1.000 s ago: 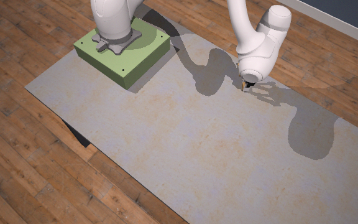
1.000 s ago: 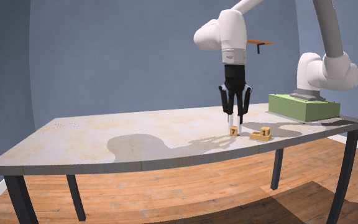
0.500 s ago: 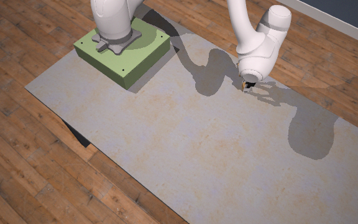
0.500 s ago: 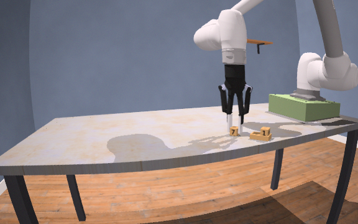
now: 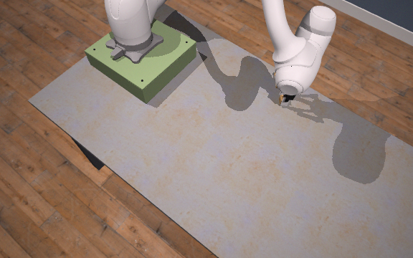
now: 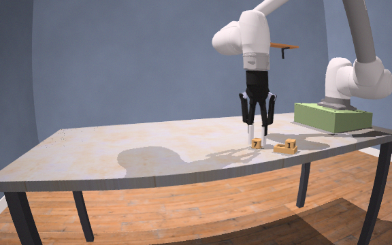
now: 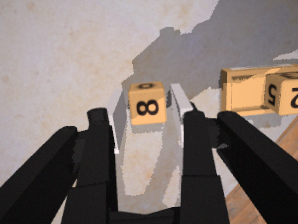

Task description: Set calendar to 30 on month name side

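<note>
Right now my hand is 3 cm above the wooden cube. Also, from my hand: wooden calendar tray (9 cm to the left, 6 cm behind, 3 cm below).
</note>
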